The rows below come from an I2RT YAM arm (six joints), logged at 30 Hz.
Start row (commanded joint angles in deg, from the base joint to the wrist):
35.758 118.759 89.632 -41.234 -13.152 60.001
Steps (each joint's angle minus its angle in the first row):
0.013 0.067 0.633 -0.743 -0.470 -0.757
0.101 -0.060 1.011 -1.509 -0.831 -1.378
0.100 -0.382 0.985 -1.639 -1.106 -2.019
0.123 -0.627 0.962 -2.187 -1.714 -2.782
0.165 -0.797 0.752 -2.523 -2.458 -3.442
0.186 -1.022 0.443 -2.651 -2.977 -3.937
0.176 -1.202 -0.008 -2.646 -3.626 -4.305
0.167 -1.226 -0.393 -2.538 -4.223 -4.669
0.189 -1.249 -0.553 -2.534 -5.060 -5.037
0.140 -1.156 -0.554 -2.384 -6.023 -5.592
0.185 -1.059 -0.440 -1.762 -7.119 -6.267
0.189 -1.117 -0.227 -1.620 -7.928 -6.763
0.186 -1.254 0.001 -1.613 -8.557 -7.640
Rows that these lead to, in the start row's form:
35.771 118.826 90.265 -41.977 -13.622 59.244
35.859 118.699 90.643 -42.743 -13.983 58.623
35.858 118.377 90.617 -42.873 -14.258 57.982
35.881 118.132 90.594 -43.421 -14.866 57.219
35.923 117.962 90.384 -43.757 -15.610 56.559
35.944 117.737 90.075 -43.885 -16.129 56.064
35.934 117.557 89.624 -43.880 -16.778 55.696
35.925 117.533 89.239 -43.772 -17.375 55.332
35.947 117.510 89.079 -43.768 -18.212 54.964
35.898 117.603 89.078 -43.618 -19.175 54.409
35.943 117.700 89.192 -42.996 -20.271 53.734
35.947 117.642 89.405 -42.854 -21.080 53.238
35.944 117.505 89.633 -42.847 -21.709 52.361

